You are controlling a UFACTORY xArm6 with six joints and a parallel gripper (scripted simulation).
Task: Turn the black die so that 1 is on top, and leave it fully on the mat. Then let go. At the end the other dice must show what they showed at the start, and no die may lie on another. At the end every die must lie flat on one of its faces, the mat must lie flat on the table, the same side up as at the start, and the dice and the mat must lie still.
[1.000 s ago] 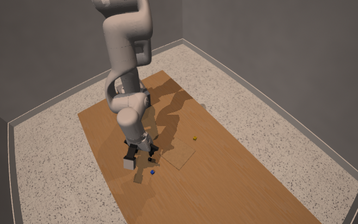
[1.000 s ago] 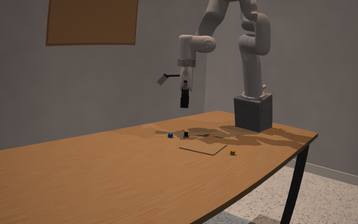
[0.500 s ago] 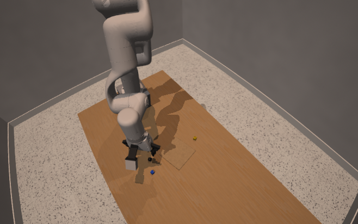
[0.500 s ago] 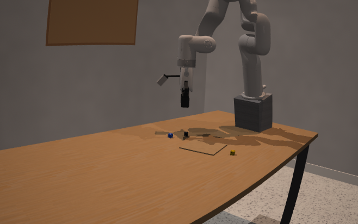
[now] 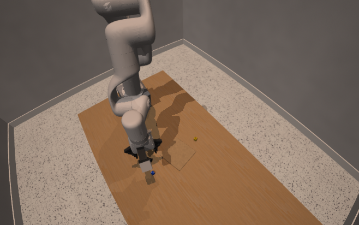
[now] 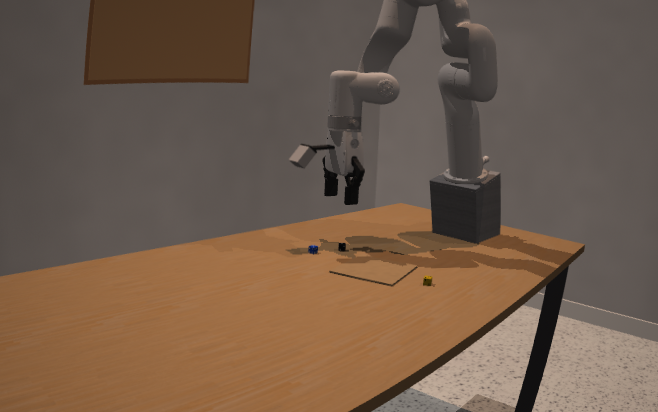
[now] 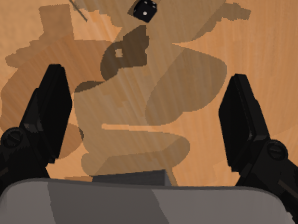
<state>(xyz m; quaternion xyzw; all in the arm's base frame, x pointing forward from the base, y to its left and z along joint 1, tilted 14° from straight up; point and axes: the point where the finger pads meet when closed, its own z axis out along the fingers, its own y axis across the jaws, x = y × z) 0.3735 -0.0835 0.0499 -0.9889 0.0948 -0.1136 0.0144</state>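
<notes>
Now: the black die 120 mm below my hand and 10 mm behind it. The rest, counted from my hand: yellow die: 280 mm to the left, 120 mm below; then tan mat: 150 mm to the left, 130 mm below, 30 mm ahead; then blue die: 120 mm below, 60 mm ahead, 10 mm to the right.
</notes>
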